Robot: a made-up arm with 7 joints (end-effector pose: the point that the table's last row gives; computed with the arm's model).
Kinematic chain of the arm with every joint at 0, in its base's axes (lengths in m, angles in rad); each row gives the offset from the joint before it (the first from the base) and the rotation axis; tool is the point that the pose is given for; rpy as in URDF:
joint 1: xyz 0 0 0.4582 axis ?
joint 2: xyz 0 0 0 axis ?
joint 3: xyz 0 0 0.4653 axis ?
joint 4: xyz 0.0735 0 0 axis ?
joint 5: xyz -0.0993 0 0.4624 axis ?
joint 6: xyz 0 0 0 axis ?
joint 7: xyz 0.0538 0 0 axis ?
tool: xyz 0 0 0 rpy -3.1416 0 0
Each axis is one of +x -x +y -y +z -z.
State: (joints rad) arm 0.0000 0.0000 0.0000 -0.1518 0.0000 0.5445 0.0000
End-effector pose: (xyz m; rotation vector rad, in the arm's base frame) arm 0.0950 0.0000 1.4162 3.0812 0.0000 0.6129
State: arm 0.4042 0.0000 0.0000 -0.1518 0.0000 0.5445 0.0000
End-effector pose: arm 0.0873 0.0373 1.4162 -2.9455 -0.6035 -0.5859
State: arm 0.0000 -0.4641 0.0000 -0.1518 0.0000 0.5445 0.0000
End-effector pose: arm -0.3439 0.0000 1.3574 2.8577 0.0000 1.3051
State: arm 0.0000 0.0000 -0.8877 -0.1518 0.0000 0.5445 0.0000
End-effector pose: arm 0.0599 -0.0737 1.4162 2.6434 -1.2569 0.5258
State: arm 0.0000 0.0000 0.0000 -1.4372 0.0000 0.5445 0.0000
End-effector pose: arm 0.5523 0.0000 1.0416 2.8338 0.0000 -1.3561
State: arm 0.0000 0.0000 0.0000 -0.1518 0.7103 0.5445 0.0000
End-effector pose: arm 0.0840 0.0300 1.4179 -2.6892 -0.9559 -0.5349
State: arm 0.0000 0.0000 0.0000 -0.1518 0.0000 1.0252 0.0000
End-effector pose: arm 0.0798 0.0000 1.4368 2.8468 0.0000 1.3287
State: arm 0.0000 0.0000 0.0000 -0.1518 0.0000 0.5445 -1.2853
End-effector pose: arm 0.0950 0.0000 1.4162 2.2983 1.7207 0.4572
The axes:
joint 1: +z
joint 2: +y
joint 3: +z
joint 4: -y
joint 5: +z
joint 6: -y
joint 7: -z

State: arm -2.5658 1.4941 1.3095 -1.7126 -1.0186 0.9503 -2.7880
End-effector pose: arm -0.1047 -0.7350 0.3180 -1.2108 -1.9285 -0.9031
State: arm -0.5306 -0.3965 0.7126 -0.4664 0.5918 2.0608 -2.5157
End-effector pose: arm -0.1406 0.2181 1.4180 -0.1856 1.4248 1.0483
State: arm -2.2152 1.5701 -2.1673 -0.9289 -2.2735 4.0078 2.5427
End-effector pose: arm -0.7213 -0.4324 0.6418 0.7812 -1.7021 -1.6138
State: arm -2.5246 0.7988 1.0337 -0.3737 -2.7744 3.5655 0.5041
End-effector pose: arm -0.4711 -0.5395 1.0256 1.2338 -0.0551 -0.2113
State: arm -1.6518 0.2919 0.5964 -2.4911 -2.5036 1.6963 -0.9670
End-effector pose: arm 0.2292 -0.4148 0.4562 0.9704 1.5001 -1.8215
